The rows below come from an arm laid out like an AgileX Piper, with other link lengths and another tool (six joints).
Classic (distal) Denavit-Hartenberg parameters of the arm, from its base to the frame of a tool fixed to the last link. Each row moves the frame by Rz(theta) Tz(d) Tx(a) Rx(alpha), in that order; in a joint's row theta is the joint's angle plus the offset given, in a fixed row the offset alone. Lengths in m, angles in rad.
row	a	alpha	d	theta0
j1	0	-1.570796	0.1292	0
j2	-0.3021	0	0	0.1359
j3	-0.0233	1.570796	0	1.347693
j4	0	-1.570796	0.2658	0
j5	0	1.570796	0	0
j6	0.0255	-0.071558	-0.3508	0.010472
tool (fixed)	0	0	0.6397	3.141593
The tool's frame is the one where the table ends.
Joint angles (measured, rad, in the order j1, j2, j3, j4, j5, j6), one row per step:
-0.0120 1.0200 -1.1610 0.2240 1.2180 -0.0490
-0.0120 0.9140 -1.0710 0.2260 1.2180 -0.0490
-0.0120 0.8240 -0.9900 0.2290 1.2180 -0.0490
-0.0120 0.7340 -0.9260 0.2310 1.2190 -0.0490
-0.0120 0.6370 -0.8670 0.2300 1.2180 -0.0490
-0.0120 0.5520 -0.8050 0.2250 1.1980 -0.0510
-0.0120 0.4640 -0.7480 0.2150 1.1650 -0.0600
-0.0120 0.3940 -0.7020 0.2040 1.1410 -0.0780
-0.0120 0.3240 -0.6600 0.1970 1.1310 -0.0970
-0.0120 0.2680 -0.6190 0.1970 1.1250 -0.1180
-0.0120 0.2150 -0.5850 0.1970 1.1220 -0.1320
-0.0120 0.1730 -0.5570 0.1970 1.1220 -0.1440
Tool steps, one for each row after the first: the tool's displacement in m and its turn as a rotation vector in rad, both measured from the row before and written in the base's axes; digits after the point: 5 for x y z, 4 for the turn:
-0.02617 0.00084 -0.00806 0.0018 -0.0160 0.0005
-0.02168 0.00105 -0.01077 0.0028 -0.0090 0.0007
-0.01819 0.00076 -0.00637 0.0016 -0.0250 0.0007
-0.01631 -0.00008 -0.00492 -0.0014 -0.0390 -0.0005
-0.00962 -0.00158 -0.00727 -0.0051 -0.0428 -0.0044
-0.00520 -0.00335 -0.00415 -0.0137 -0.0649 -0.0038
-0.00413 -0.00368 -0.00505 -0.0217 -0.0506 0.0035
-0.00615 -0.00239 -0.00612 -0.0202 -0.0410 0.0077
-0.00543 -0.00059 -0.00856 -0.0157 -0.0244 0.0121
-0.00458 -0.00037 -0.00666 -0.0109 -0.0243 0.0080
-0.00372 -0.00028 -0.00645 -0.0096 -0.0160 0.0071

